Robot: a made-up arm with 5 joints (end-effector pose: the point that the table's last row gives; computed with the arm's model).
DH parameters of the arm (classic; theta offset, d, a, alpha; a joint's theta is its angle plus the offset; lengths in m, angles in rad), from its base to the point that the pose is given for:
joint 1: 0 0.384 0 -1.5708
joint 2: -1.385 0 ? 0
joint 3: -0.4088 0 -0.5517 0
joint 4: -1.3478 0 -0.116 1.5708
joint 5: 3.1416 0.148 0 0
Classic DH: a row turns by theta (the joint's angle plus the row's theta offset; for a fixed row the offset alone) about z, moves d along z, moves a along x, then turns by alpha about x.
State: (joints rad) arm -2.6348 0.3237 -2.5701 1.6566 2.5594
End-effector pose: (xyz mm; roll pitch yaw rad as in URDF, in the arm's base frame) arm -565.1 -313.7 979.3 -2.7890 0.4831 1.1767
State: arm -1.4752 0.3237 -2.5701 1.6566 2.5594
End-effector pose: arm 61.7 -643.4 979.3 -2.7890 0.4831 2.3363
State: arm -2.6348 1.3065 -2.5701 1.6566 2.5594
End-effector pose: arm -746.5 -414.4 176.4 2.9175 -0.3256 1.1259
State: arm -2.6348 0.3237 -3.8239 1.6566 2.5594
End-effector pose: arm 59.2 32.9 1218.7 -1.1001 0.9346 2.4661
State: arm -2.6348 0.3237 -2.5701 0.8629 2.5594
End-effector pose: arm -554.9 -308.0 1124.2 -1.9027 0.9626 1.8019
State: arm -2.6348 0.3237 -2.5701 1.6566 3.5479
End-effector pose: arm -565.1 -313.7 979.3 2.8830 0.5363 0.0291
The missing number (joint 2, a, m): 0.2544
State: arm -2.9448 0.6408 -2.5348 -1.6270 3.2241
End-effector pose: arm -486.4 -97.0 937.4 -0.0329 -0.3781 -2.8560
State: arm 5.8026 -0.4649 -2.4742 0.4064 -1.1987
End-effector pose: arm -81.5 42.5 1367.9 0.5761 -0.2095 1.4000
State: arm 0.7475 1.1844 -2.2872 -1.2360 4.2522
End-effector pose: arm 594.3 550.9 487.1 0.7479 0.3251 1.9867
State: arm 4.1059 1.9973 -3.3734 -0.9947 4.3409
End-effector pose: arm -444.3 -640.5 440.4 0.7355 0.2557 -0.8790
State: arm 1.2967 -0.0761 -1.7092 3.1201 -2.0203
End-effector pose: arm 111.2 395.5 723.2 -1.8317 -0.4362 2.9798
